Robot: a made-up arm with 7 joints.
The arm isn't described. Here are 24 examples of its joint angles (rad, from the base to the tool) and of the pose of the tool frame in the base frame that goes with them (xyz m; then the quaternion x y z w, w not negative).
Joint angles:
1: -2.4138 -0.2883 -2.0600 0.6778 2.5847 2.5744 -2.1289
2: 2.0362 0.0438 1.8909 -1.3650 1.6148 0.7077 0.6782
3: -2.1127 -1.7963 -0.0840 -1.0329 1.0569 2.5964 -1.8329
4: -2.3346 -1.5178 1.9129 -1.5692 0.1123 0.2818 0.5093
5: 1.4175 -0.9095 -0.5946 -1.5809 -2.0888 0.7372 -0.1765
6: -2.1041 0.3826 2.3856 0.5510 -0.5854 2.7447 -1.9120
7: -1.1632 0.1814 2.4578 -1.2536 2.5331 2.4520 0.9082
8: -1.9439 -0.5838 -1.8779 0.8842 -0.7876 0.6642 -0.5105
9: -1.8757 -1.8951 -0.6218 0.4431 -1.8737 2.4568 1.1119
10: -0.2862 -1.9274 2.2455 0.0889 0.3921 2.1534 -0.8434
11: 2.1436 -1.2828 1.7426 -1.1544 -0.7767 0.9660 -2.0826
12: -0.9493 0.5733 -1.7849 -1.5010 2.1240 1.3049 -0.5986
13: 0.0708 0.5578 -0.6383 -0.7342 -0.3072 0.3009 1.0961
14: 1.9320 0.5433 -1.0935 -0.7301 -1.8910 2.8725 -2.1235
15: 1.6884 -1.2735 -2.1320 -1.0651 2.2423 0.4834 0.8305
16: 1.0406 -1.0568 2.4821 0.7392 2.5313 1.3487 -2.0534
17: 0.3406 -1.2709 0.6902 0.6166 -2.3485 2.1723 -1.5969
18: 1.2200 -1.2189 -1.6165 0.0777 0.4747 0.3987 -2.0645
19: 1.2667 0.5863 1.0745 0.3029 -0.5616 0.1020 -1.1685
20: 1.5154 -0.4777 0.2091 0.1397 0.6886 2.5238 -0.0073
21: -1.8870 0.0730 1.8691 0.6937 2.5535 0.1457 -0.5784
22: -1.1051 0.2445 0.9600 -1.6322 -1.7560 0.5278 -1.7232
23: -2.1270 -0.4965 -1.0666 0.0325 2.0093 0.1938 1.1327
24: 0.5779 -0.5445 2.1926 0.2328 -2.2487 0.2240 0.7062
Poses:
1: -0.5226 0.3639 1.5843 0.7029 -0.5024 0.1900 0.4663
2: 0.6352 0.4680 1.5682 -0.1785 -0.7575 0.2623 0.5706
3: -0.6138 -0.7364 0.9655 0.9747 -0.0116 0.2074 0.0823
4: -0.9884 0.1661 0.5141 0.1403 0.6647 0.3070 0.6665
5: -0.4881 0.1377 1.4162 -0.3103 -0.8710 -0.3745 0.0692
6: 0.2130 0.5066 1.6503 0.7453 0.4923 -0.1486 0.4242
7: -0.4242 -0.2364 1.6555 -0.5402 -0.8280 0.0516 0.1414
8: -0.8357 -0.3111 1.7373 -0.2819 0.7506 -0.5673 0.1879
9: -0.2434 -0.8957 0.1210 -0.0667 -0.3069 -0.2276 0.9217
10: 0.9505 -0.4533 0.2976 0.1064 -0.4363 -0.8283 0.3349
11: 0.3336 0.9745 0.9331 0.3461 -0.5382 0.7440 0.1923
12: 0.2268 0.5041 1.4464 -0.5104 -0.4397 0.6979 0.2432
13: -0.9968 0.0996 1.3880 -0.2144 0.8954 0.2036 0.3329
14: -0.1541 -0.5291 1.4786 -0.9386 0.2678 -0.2166 0.0168
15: -0.4348 1.0612 0.6509 0.2267 0.0260 0.7076 0.6688
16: 0.1257 0.4975 1.7115 0.8067 0.4430 -0.3165 0.2297
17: 0.7975 0.6319 0.9531 0.4270 0.2836 -0.7084 0.4852
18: 0.6251 1.0193 1.2155 -0.4957 0.0021 0.8683 0.0205
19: -0.2638 -0.6491 1.8333 -0.1677 0.7554 -0.6055 0.1859
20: 0.2178 0.4718 1.6461 -0.8021 0.4419 0.4008 0.0282
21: 0.4778 0.2934 1.8083 0.8794 -0.3552 0.3069 0.0789
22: -0.8407 0.2901 0.9687 -0.6555 -0.4137 -0.5569 0.2983
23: -0.6252 -0.6102 1.8096 0.0382 -0.7209 -0.6918 0.0163
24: 0.4677 0.0985 2.0221 0.3983 -0.6383 -0.0024 0.6587
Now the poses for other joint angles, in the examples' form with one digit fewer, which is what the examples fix.
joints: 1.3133 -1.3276 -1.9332 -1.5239 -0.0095 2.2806 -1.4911
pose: -0.249 0.487 0.667 -0.060 0.403 0.073 0.910
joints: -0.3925 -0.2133 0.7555 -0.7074 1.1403 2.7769 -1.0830
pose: -0.115 -0.347 1.691 -0.147 0.630 0.581 0.494
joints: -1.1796 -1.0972 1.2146 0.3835 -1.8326 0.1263 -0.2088
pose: 0.547 -1.032 1.409 -0.400 -0.147 -0.256 0.868
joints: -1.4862 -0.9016 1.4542 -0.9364 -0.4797 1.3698 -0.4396
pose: -0.726 -0.583 1.374 0.566 0.707 0.397 0.148
